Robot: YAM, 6 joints.
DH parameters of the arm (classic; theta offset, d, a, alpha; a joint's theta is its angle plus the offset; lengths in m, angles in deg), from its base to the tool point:
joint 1: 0 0.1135 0.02 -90
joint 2: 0 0 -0.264 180
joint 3: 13.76 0 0.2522 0
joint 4: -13.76 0 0.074 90
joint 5: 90 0 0 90
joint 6: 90 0.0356 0 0
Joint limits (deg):
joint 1: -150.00..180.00
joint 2: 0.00..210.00
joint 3: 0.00..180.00
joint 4: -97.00..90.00
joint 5: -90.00..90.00
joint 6: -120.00..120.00
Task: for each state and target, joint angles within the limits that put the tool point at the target. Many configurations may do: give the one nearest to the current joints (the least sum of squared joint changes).
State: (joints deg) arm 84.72 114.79 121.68 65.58 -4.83 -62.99
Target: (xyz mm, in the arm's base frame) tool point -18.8 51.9 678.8
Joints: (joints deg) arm 100.22 84.70 130.76 82.77 -15.13 -62.99
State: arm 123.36 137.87 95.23 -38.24 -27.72 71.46
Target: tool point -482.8 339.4 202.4
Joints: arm 143.48 147.78 133.43 -13.17 -24.10 71.46
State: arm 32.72 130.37 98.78 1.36 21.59 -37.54
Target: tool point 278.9 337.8 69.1
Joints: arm 52.11 129.02 76.77 -7.36 20.83 -37.54
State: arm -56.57 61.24 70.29 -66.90 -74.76 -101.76
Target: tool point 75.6 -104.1 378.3
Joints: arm -69.44 51.80 67.92 -70.69 -73.97 -101.76
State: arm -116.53 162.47 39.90 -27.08 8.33 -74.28
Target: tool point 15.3 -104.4 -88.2
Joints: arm -82.71 157.79 38.85 -29.03 -3.12 -74.28
